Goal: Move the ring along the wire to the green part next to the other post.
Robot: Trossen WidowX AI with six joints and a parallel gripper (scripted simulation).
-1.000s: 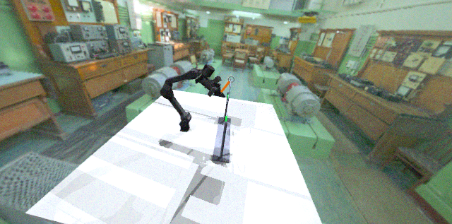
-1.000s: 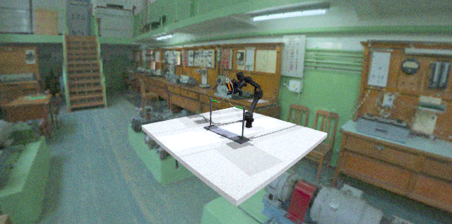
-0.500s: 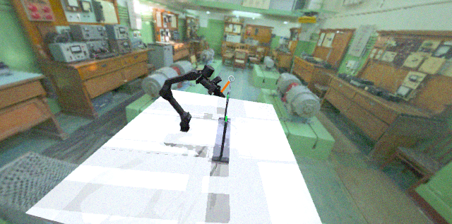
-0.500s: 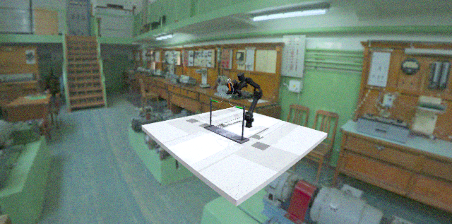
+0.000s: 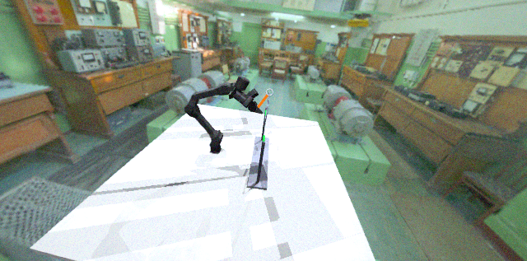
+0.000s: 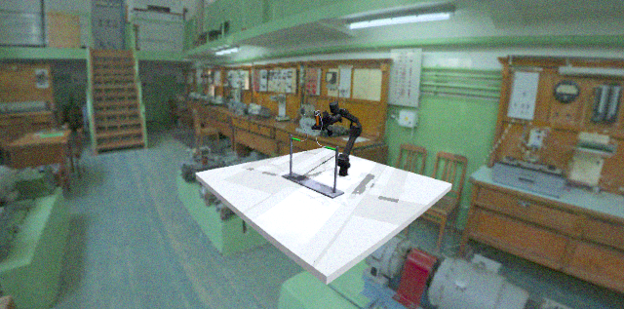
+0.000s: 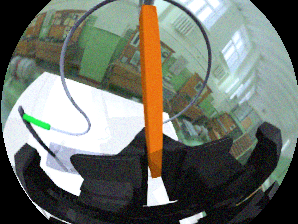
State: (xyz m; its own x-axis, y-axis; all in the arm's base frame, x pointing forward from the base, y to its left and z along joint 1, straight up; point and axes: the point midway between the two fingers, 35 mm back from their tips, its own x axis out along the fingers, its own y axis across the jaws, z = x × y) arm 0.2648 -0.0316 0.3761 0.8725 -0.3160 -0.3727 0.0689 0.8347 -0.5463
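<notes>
The ring with orange handle is 8 cm above my gripper tip and 5 cm to the left of it.
</notes>
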